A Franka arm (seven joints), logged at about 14 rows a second.
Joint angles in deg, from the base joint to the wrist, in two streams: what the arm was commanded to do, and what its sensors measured. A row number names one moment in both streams.
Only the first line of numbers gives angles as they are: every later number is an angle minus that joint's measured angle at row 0.
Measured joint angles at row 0:
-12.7 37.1 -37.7 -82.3 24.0 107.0 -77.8
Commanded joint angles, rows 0 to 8:
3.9 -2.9 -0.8 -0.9 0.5 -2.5 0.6
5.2 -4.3 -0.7 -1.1 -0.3 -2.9 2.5
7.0 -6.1 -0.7 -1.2 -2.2 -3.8 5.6
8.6 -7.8 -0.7 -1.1 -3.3 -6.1 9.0
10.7 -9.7 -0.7 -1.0 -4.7 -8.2 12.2
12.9 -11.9 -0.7 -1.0 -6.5 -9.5 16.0
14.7 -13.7 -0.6 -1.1 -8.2 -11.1 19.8
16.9 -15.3 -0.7 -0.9 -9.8 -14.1 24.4
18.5 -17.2 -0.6 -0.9 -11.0 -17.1 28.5
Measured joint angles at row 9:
15.1 -12.8 -0.1 0.3 -8.3 -12.9 21.7
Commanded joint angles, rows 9 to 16:
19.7 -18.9 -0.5 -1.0 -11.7 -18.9 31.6
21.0 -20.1 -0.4 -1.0 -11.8 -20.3 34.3
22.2 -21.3 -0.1 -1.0 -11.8 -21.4 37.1
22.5 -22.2 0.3 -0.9 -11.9 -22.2 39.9
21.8 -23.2 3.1 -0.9 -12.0 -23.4 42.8
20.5 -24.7 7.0 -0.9 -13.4 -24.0 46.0
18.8 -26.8 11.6 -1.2 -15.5 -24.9 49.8
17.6 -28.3 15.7 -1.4 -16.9 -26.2 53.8
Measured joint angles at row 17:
20.1 -23.8 8.5 0.3 -13.7 -24.3 47.3
